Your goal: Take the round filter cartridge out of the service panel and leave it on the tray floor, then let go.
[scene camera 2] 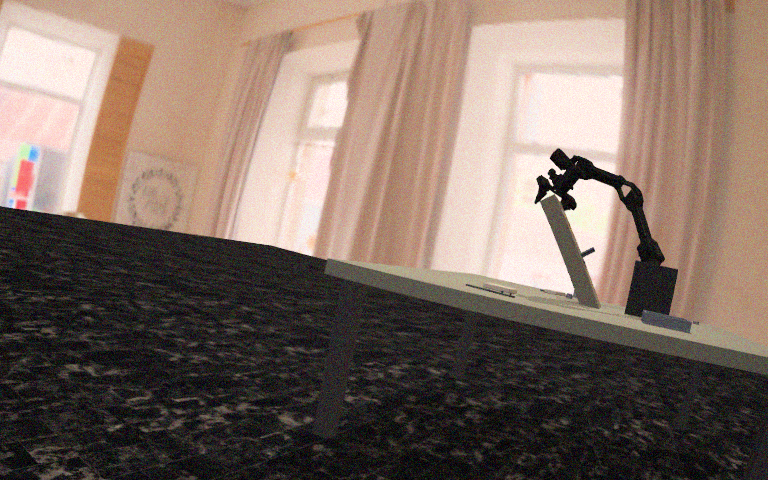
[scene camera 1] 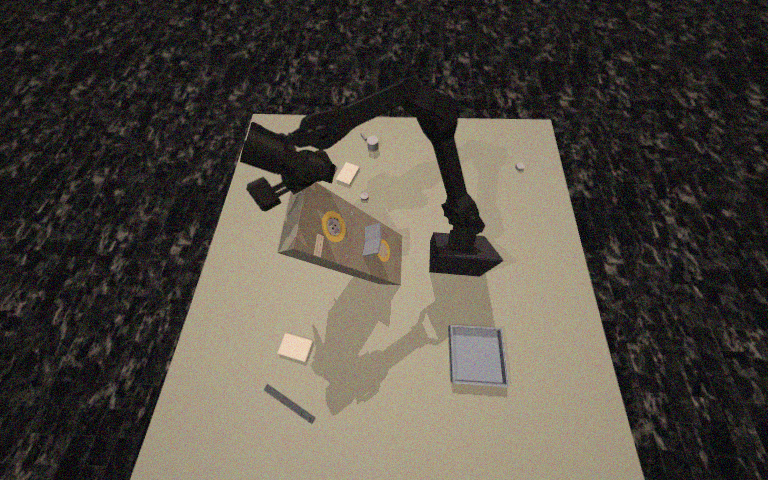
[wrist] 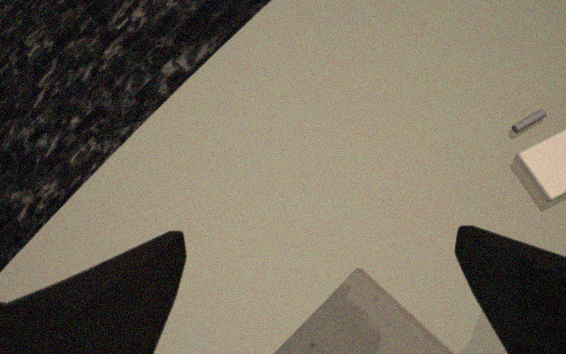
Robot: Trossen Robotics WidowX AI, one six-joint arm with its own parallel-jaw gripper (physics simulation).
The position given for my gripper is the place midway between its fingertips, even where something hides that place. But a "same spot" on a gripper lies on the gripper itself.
Scene:
my gripper: scene camera 2; scene camera 1; wrist 320, 242
same spot on my gripper: [scene camera 1: 264, 195] = [scene camera 2: 546, 180]

